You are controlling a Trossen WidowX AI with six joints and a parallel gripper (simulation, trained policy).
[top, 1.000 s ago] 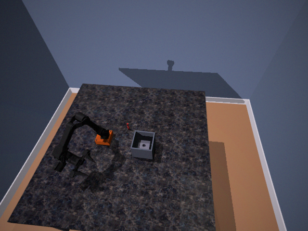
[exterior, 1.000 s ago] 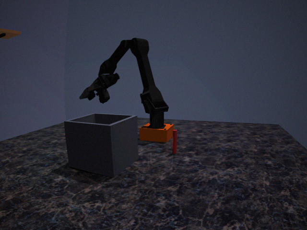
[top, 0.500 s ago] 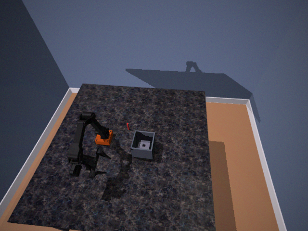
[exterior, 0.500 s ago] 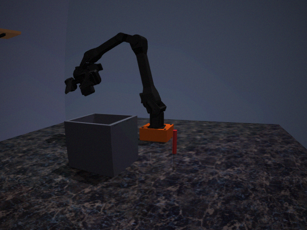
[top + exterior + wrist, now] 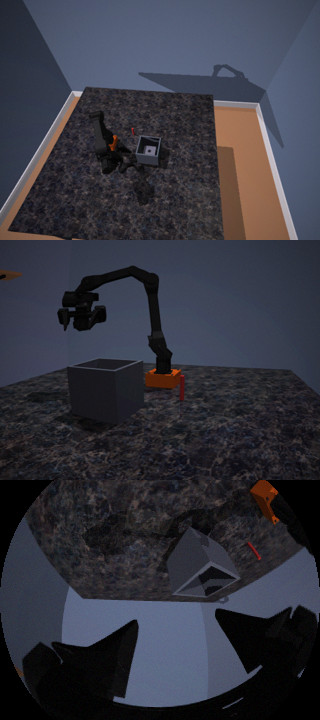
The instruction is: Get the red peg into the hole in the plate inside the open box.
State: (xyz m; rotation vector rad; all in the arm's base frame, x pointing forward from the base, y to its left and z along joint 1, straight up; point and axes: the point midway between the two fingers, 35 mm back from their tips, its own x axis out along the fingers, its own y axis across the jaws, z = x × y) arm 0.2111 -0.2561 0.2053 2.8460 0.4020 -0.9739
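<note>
Right now the red peg is 340 mm to the left of my gripper tip, 190 mm below it and 60 mm behind it. Round my gripper tip: plate: 190 mm below, 150 mm to the left, 90 mm ahead.
</note>
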